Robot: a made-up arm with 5 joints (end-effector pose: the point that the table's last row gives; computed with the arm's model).
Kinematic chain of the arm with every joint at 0, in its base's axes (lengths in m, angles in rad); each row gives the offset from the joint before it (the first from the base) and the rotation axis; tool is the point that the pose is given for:
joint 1: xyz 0 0 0.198 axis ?
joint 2: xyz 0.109 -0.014 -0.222 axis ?
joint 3: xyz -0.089 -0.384 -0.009 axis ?
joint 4: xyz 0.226 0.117 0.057 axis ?
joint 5: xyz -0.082 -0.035 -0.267 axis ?
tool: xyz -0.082 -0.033 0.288
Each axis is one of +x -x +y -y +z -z.
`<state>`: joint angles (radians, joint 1 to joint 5).
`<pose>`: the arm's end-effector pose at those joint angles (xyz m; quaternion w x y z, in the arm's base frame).
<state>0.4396 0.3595 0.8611 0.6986 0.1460</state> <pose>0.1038 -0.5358 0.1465 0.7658 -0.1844 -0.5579 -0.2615</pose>
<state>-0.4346 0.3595 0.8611 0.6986 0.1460</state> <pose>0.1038 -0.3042 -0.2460 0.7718 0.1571 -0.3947 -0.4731</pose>
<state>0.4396 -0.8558 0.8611 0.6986 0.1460</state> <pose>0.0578 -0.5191 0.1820 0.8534 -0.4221 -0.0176 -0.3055</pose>
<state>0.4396 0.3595 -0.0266 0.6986 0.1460</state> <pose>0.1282 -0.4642 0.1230 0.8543 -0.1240 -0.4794 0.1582</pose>
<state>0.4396 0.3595 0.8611 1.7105 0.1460</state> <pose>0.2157 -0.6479 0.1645 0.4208 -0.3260 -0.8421 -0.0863</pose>
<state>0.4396 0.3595 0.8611 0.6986 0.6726</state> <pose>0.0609 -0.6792 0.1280 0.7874 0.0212 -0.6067 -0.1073</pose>
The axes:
joint 1: -x
joint 2: -y
joint 3: -z
joint 4: -y
joint 5: +x

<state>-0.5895 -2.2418 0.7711 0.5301 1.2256</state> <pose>0.0053 -0.5478 -0.1902 0.6653 0.2511 0.6430 -0.2845</pose>
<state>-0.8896 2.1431 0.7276 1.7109 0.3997</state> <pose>0.1670 -0.3082 -0.3481 0.3063 0.1349 0.7655 0.5496</pose>
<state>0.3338 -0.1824 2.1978 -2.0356 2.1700</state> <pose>0.0474 -0.1528 0.4578 0.4428 -0.5934 0.3804 0.5542</pose>
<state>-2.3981 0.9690 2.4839 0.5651 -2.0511</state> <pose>0.3435 0.9684 -0.0076 0.1963 0.2271 0.8723 0.3860</pose>
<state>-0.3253 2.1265 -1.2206 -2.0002 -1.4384</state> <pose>0.0781 0.0680 -0.5186 0.4277 -0.8608 0.1763 -0.2122</pose>
